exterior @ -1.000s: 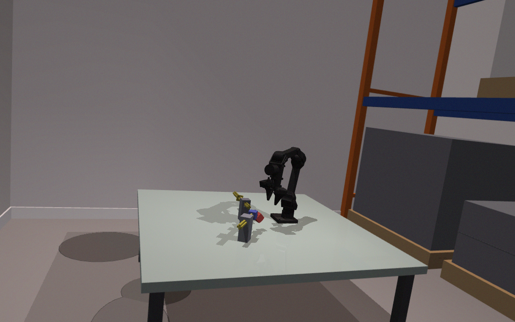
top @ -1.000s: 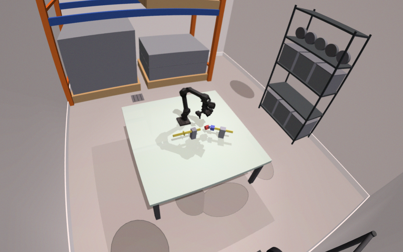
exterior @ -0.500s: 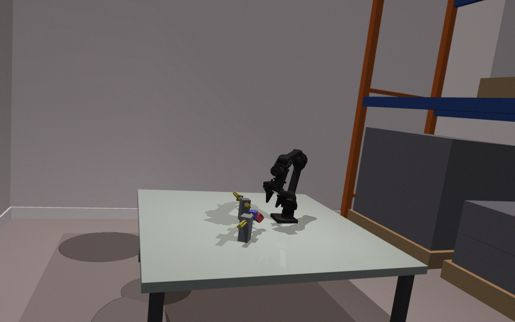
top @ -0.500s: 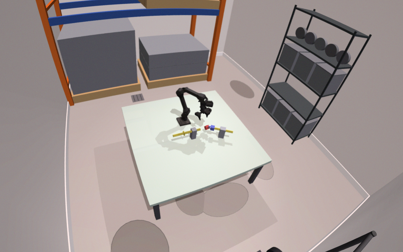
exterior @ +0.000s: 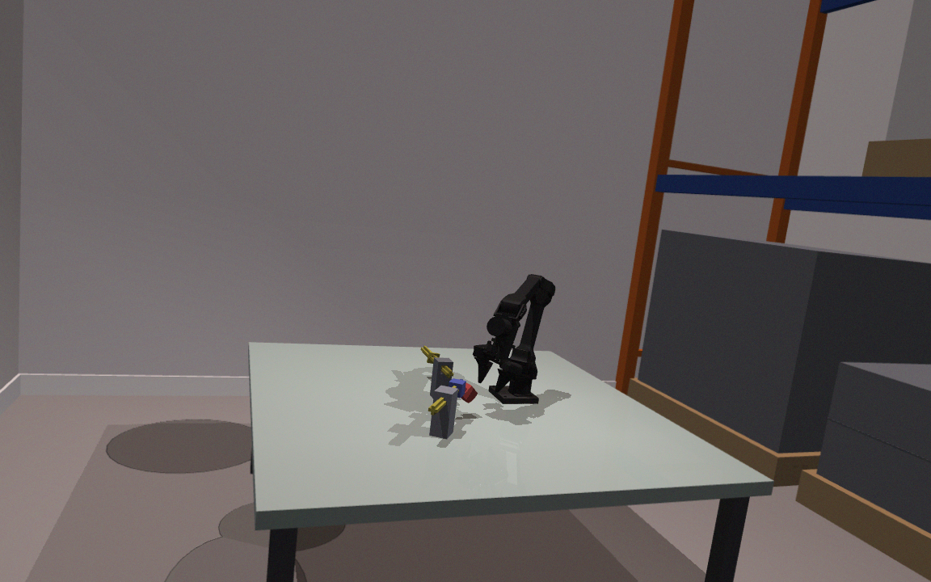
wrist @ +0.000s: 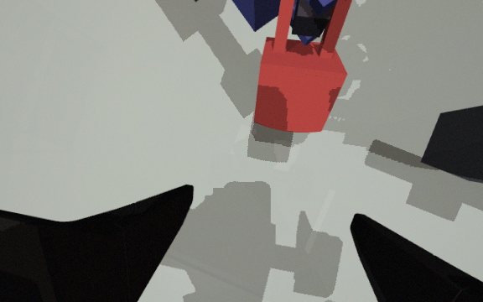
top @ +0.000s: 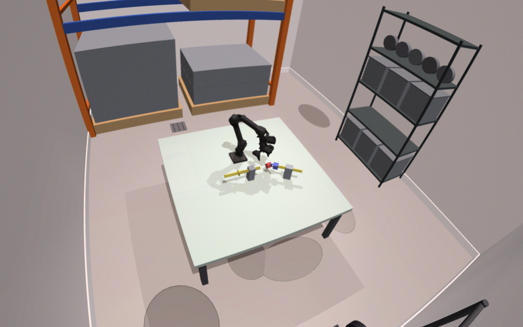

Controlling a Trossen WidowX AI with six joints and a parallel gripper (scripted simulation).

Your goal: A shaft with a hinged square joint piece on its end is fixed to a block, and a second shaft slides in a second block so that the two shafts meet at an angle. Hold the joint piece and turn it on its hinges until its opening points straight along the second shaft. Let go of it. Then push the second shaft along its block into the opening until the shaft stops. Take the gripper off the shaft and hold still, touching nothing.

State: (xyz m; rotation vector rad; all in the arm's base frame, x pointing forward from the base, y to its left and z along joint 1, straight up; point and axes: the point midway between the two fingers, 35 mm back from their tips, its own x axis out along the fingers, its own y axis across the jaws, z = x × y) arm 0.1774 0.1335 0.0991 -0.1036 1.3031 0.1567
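My gripper tip is 70 mm short of the red joint piece, 10 mm to the right of it and 10 mm above it.
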